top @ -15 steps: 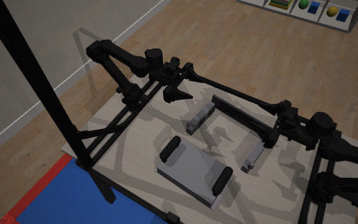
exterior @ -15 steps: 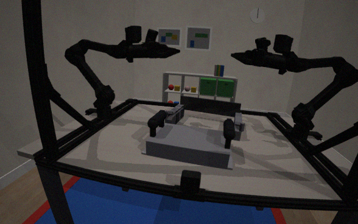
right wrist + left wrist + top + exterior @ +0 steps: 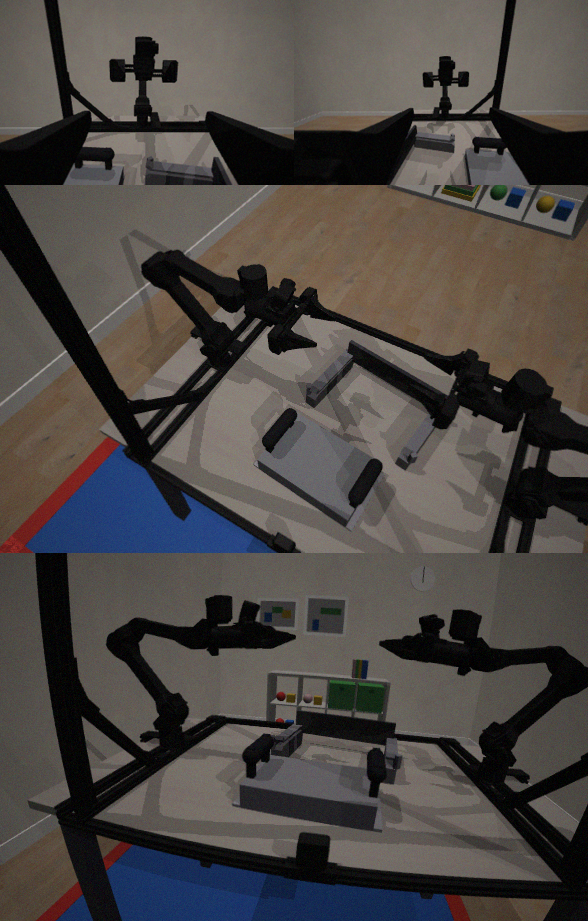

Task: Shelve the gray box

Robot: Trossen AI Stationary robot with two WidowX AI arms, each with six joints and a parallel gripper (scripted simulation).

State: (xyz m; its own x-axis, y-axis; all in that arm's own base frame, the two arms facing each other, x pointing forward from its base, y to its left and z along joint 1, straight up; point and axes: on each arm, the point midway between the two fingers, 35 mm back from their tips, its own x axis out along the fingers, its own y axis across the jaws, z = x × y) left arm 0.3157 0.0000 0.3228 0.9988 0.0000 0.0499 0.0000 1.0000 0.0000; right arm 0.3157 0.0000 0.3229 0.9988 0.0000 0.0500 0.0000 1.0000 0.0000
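Right now the gray box is 160 mm behind my right hand, 160 mm to the left of it and 290 mm below it. The rest, counted from my right hand: dark back bar: 180 mm ahead, 100 mm to the left, 260 mm below.
Now: the gray box 29 cm below my left hand, 16 cm behind it and 12 cm to the right of it. The rest, counted from my left hand: dark back bar (26 cm below, 19 cm to the right, 18 cm ahead).
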